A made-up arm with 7 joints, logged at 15 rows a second.
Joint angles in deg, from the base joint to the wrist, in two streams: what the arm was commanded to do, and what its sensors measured. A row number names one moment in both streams.
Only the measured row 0 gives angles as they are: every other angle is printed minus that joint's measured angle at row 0.
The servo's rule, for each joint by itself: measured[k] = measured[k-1] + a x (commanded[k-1-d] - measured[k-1]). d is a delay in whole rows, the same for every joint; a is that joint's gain. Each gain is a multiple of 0.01, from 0.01 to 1. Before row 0 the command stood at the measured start. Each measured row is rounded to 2 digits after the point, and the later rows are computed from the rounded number. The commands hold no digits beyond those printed.
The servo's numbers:
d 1
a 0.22 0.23 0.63 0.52 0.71 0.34 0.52
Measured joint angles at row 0: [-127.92, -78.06, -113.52, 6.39, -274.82, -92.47, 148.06]
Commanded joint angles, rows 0 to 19: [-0.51, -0.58, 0.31, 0.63, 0.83, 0.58, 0.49]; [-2.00, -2.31, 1.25, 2.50, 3.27, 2.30, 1.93]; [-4.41, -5.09, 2.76, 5.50, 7.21, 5.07, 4.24]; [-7.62, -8.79, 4.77, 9.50, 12.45, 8.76, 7.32]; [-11.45, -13.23, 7.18, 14.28, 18.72, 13.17, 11.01]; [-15.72, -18.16, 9.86, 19.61, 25.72, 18.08, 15.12]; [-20.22, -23.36, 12.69, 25.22, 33.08, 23.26, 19.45]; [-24.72, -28.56, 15.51, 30.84, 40.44, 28.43, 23.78]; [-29.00, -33.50, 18.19, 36.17, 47.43, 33.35, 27.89]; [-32.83, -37.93, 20.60, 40.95, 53.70, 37.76, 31.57]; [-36.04, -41.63, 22.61, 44.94, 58.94, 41.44, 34.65]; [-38.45, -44.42, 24.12, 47.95, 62.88, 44.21, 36.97]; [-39.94, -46.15, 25.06, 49.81, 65.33, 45.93, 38.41]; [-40.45, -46.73, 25.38, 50.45, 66.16, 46.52, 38.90]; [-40.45, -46.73, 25.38, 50.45, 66.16, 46.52, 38.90]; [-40.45, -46.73, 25.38, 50.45, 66.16, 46.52, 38.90]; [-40.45, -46.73, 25.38, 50.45, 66.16, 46.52, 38.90]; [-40.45, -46.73, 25.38, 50.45, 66.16, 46.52, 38.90]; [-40.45, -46.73, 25.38, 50.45, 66.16, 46.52, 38.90]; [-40.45, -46.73, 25.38, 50.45, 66.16, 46.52, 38.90]
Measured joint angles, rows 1 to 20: [0.00, 0.00, 0.00, 0.00, 0.00, 0.00, 0.00]; [-0.11, -0.13, 0.20, 0.33, 0.59, 0.20, 0.25]; [-0.53, -0.63, 0.86, 1.46, 2.49, 0.91, 1.12]; [-1.38, -1.66, 2.06, 3.56, 5.84, 2.32, 2.74]; [-2.75, -3.30, 3.77, 6.65, 10.53, 4.51, 5.12]; [-4.66, -5.58, 5.92, 10.62, 16.34, 7.45, 8.18]; [-7.09, -8.47, 8.40, 15.29, 23.00, 11.06, 11.79]; [-9.98, -11.89, 11.10, 20.45, 30.16, 15.21, 15.77]; [-13.22, -15.72, 13.88, 25.85, 37.46, 19.70, 19.94]; [-16.69, -19.81, 16.60, 31.22, 44.54, 24.34, 24.07]; [-20.24, -23.98, 19.12, 36.28, 51.04, 28.90, 27.97]; [-23.72, -28.04, 21.32, 40.78, 56.65, 33.16, 31.44]; [-26.96, -31.81, 23.08, 44.51, 61.07, 36.92, 34.32]; [-29.82, -35.11, 24.33, 47.27, 64.09, 39.98, 36.45]; [-32.16, -37.78, 24.99, 48.92, 65.56, 42.20, 37.72]; [-33.98, -39.84, 25.24, 49.72, 65.99, 43.67, 38.33]; [-35.40, -41.42, 25.33, 50.10, 66.11, 44.64, 38.63]; [-36.51, -42.64, 25.36, 50.28, 66.15, 45.28, 38.77]; [-37.38, -43.58, 25.37, 50.37, 66.16, 45.70, 38.84]; [-38.06, -44.30, 25.38, 50.41, 66.16, 45.98, 38.87]
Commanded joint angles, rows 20 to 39: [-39.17, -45.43, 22.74, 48.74, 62.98, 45.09, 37.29]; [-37.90, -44.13, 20.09, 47.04, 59.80, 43.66, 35.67]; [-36.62, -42.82, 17.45, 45.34, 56.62, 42.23, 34.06]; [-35.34, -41.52, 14.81, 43.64, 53.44, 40.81, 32.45]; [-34.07, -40.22, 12.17, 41.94, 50.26, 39.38, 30.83]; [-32.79, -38.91, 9.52, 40.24, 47.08, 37.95, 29.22]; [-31.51, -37.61, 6.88, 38.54, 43.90, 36.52, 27.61]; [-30.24, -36.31, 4.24, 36.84, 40.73, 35.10, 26.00]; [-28.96, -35.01, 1.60, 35.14, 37.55, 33.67, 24.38]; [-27.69, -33.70, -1.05, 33.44, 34.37, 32.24, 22.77]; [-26.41, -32.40, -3.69, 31.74, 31.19, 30.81, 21.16]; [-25.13, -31.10, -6.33, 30.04, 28.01, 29.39, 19.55]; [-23.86, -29.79, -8.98, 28.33, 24.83, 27.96, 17.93]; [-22.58, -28.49, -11.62, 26.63, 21.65, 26.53, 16.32]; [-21.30, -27.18, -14.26, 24.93, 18.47, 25.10, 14.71]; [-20.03, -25.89, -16.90, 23.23, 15.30, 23.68, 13.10]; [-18.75, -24.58, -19.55, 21.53, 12.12, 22.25, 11.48]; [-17.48, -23.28, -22.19, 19.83, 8.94, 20.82, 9.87]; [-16.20, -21.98, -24.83, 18.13, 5.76, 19.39, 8.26]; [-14.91, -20.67, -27.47, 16.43, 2.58, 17.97, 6.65]
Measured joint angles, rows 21 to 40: [-38.59, -44.86, 25.38, 50.43, 66.16, 46.16, 38.89]; [-38.72, -44.99, 23.72, 49.55, 63.90, 45.80, 38.06]; [-38.54, -44.79, 21.43, 48.24, 60.99, 45.07, 36.82]; [-38.12, -44.34, 18.92, 46.73, 57.89, 44.10, 35.38]; [-37.51, -43.69, 16.33, 45.12, 54.73, 42.98, 33.86]; [-36.75, -42.89, 13.71, 43.47, 51.56, 41.76, 32.28]; [-35.88, -41.97, 11.07, 41.79, 48.38, 40.46, 30.69]; [-34.92, -40.97, 8.43, 40.10, 45.20, 39.12, 29.09]; [-33.89, -39.90, 5.79, 38.40, 42.03, 37.75, 27.48]; [-32.81, -38.78, 3.15, 36.70, 38.85, 36.36, 25.87]; [-31.68, -37.61, 0.50, 35.00, 35.67, 34.96, 24.26]; [-30.52, -36.41, -2.14, 33.30, 32.49, 33.55, 22.65]; [-29.33, -35.19, -4.78, 31.60, 29.31, 32.14, 21.04]; [-28.13, -33.95, -7.43, 29.90, 26.13, 30.72, 19.42]; [-26.91, -32.69, -10.07, 28.20, 22.95, 29.30, 17.81]; [-25.68, -31.42, -12.71, 26.50, 19.77, 27.87, 16.20]; [-24.44, -30.15, -15.35, 24.80, 16.60, 26.45, 14.59]; [-23.19, -28.87, -18.00, 23.10, 13.42, 25.02, 12.97]; [-21.93, -27.58, -20.64, 21.40, 10.24, 23.59, 11.36]; [-20.67, -26.29, -23.28, 19.70, 7.06, 22.16, 9.75]
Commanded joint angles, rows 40 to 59: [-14.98, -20.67, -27.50, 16.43, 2.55, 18.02, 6.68]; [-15.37, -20.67, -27.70, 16.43, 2.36, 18.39, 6.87]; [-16.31, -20.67, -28.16, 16.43, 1.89, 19.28, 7.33]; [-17.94, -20.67, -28.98, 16.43, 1.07, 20.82, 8.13]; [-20.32, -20.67, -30.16, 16.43, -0.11, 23.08, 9.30]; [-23.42, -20.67, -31.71, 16.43, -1.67, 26.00, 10.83]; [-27.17, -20.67, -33.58, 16.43, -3.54, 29.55, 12.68]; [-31.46, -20.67, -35.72, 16.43, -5.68, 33.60, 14.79]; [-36.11, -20.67, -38.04, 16.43, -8.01, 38.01, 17.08]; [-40.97, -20.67, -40.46, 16.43, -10.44, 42.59, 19.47]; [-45.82, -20.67, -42.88, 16.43, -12.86, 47.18, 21.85]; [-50.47, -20.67, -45.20, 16.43, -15.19, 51.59, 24.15]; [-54.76, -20.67, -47.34, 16.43, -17.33, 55.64, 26.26]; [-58.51, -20.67, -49.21, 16.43, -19.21, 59.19, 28.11]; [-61.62, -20.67, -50.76, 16.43, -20.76, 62.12, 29.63]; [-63.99, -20.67, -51.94, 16.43, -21.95, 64.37, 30.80]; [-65.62, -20.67, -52.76, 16.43, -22.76, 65.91, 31.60]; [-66.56, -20.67, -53.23, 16.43, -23.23, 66.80, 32.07]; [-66.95, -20.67, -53.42, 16.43, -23.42, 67.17, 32.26]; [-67.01, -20.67, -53.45, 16.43, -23.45, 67.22, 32.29]
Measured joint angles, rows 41 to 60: [-19.40, -25.00, -25.92, 18.00, 3.88, 20.74, 8.14]; [-18.43, -24.00, -26.92, 17.18, 2.94, 19.82, 7.38]; [-17.76, -23.23, -27.41, 16.79, 2.53, 19.33, 7.11]; [-17.44, -22.64, -27.88, 16.60, 2.08, 19.31, 7.22]; [-17.55, -22.19, -28.57, 16.51, 1.36, 19.82, 7.69]; [-18.16, -21.84, -29.57, 16.47, 0.32, 20.93, 8.53]; [-19.32, -21.57, -30.92, 16.45, -1.09, 22.65, 9.73]; [-21.05, -21.36, -32.60, 16.44, -2.83, 25.00, 11.26]; [-23.34, -21.20, -34.57, 16.43, -4.85, 27.92, 13.10]; [-26.15, -21.08, -36.76, 16.43, -7.09, 31.35, 15.17]; [-29.41, -20.99, -39.09, 16.43, -9.47, 35.17, 17.41]; [-33.02, -20.92, -41.48, 16.43, -11.88, 39.25, 19.72]; [-36.86, -20.86, -43.82, 16.43, -14.23, 43.45, 22.02]; [-40.80, -20.82, -46.04, 16.43, -16.43, 47.59, 24.22]; [-44.70, -20.79, -48.04, 16.43, -18.40, 51.53, 26.24]; [-48.42, -20.76, -49.75, 16.43, -20.08, 55.13, 28.00]; [-51.85, -20.74, -51.13, 16.43, -21.41, 58.27, 29.46]; [-54.88, -20.72, -52.16, 16.43, -22.37, 60.87, 30.57]; [-57.45, -20.71, -52.83, 16.43, -22.98, 62.89, 31.35]; [-59.54, -20.70, -53.20, 16.43, -23.29, 64.35, 31.82]
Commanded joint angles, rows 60 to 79: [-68.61, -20.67, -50.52, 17.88, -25.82, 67.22, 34.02]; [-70.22, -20.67, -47.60, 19.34, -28.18, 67.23, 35.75]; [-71.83, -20.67, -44.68, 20.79, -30.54, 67.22, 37.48]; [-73.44, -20.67, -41.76, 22.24, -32.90, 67.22, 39.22]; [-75.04, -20.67, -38.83, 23.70, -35.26, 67.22, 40.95]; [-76.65, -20.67, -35.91, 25.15, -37.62, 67.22, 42.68]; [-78.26, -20.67, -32.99, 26.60, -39.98, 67.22, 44.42]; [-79.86, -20.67, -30.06, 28.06, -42.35, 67.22, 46.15]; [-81.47, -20.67, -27.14, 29.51, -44.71, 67.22, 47.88]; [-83.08, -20.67, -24.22, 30.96, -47.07, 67.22, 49.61]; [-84.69, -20.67, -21.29, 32.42, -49.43, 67.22, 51.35]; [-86.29, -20.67, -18.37, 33.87, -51.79, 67.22, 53.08]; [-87.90, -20.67, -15.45, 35.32, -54.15, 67.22, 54.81]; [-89.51, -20.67, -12.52, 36.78, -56.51, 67.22, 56.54]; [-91.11, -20.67, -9.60, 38.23, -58.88, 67.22, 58.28]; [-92.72, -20.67, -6.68, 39.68, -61.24, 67.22, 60.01]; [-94.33, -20.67, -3.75, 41.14, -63.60, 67.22, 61.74]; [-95.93, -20.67, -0.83, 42.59, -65.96, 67.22, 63.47]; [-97.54, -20.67, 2.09, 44.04, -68.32, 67.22, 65.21]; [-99.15, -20.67, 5.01, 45.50, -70.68, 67.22, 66.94]
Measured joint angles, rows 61 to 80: [-61.18, -20.69, -53.36, 16.43, -23.40, 65.33, 32.06]; [-62.81, -20.69, -51.57, 17.18, -25.12, 65.97, 33.08]; [-64.44, -20.69, -49.07, 18.30, -27.29, 66.40, 34.47]; [-66.07, -20.69, -46.30, 19.59, -29.60, 66.68, 36.04]; [-67.69, -20.69, -43.44, 20.97, -31.94, 66.86, 37.69]; [-69.31, -20.69, -40.54, 22.39, -34.30, 66.98, 39.39]; [-70.92, -20.69, -37.62, 23.83, -36.66, 67.06, 41.10]; [-72.53, -20.69, -34.70, 25.27, -39.02, 67.11, 42.83]; [-74.14, -20.69, -31.78, 26.72, -41.38, 67.15, 44.56]; [-75.75, -20.69, -28.86, 28.17, -43.74, 67.17, 46.29]; [-77.36, -20.69, -25.94, 29.62, -46.10, 67.19, 48.02]; [-78.97, -20.69, -23.01, 31.08, -48.46, 67.20, 49.75]; [-80.58, -20.69, -20.09, 32.53, -50.82, 67.21, 51.48]; [-82.19, -20.69, -17.17, 33.98, -53.18, 67.21, 53.21]; [-83.80, -20.69, -14.24, 35.44, -55.54, 67.21, 54.94]; [-85.41, -20.69, -11.32, 36.89, -57.91, 67.21, 56.68]; [-87.02, -20.69, -8.40, 38.34, -60.27, 67.21, 58.41]; [-88.63, -20.69, -5.47, 39.80, -62.63, 67.21, 60.14]; [-90.24, -20.69, -2.55, 41.25, -64.99, 67.21, 61.87]; [-91.85, -20.69, 0.37, 42.70, -67.35, 67.21, 63.61]
